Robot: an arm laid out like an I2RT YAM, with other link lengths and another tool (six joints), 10 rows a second.
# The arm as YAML. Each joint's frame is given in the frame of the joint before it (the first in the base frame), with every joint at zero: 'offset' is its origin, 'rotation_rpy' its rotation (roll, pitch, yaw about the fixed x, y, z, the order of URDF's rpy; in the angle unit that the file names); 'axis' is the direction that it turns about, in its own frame. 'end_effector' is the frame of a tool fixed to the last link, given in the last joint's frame.
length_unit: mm
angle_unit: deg
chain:
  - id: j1
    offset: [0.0, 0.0, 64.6]
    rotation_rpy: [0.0, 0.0, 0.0]
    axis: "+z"
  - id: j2
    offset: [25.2, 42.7, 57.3]
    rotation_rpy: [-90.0, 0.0, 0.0]
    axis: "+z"
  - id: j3
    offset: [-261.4, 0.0, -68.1]
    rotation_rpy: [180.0, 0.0, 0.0]
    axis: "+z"
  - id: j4
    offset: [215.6, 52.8, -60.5]
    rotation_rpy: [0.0, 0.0, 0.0]
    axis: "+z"
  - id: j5
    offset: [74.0, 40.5, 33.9]
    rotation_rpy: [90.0, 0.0, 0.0]
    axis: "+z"
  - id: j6
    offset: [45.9, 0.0, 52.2]
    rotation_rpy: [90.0, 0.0, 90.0]
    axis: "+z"
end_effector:
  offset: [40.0, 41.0, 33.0]
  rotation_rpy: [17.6, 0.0, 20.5]
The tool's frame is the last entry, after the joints.
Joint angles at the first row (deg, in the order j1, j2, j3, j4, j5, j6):
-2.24, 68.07, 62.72, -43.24, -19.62, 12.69
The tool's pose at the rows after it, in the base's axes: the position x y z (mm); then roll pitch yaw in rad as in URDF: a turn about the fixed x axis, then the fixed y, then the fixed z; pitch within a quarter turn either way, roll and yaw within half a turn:
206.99 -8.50 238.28 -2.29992 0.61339 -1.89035
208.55 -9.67 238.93 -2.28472 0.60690 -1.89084
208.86 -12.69 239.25 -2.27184 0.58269 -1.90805
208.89 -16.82 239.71 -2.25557 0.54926 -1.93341
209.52 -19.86 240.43 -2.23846 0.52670 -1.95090
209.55 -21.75 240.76 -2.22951 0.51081 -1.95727
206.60 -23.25 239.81 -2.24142 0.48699 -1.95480
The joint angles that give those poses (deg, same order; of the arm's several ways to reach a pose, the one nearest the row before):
-2.24, 68.07, 62.72, -42.96, -19.57, 13.00
-2.24, 68.07, 62.72, -42.37, -18.81, 13.02
-2.24, 68.07, 62.72, -42.17, -16.75, 13.04
-2.24, 68.07, 62.72, -42.00, -13.91, 13.08
-2.24, 68.07, 62.72, -41.60, -11.79, 13.17
-2.24, 68.07, 62.72, -41.54, -10.63, 12.93
-2.24, 68.07, 62.72, -42.76, -10.15, 11.83

